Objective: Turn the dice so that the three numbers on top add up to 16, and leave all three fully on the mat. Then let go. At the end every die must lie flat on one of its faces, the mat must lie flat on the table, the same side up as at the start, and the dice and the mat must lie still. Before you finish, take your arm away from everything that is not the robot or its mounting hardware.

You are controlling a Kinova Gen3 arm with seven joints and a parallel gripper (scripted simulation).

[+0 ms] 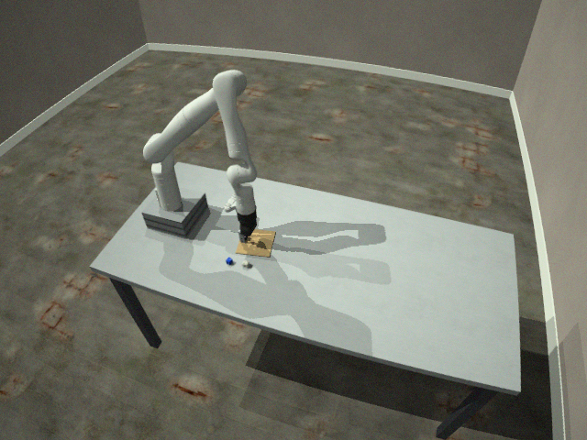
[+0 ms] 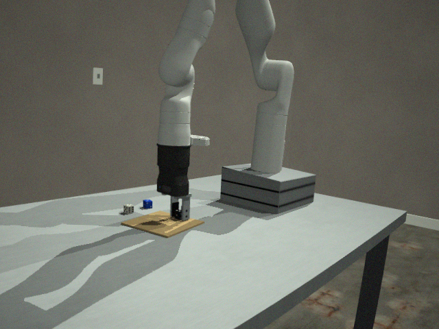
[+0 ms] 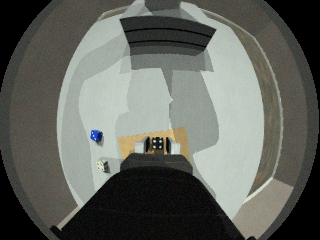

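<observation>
My gripper is now 10 mm above the black die. Also, from my hand: tan mat 50 mm ahead, 20 mm below; white die 130 mm to the right, 60 mm ahead, 10 mm below; blue die 140 mm to the right, 10 mm below, 10 mm behind.
</observation>
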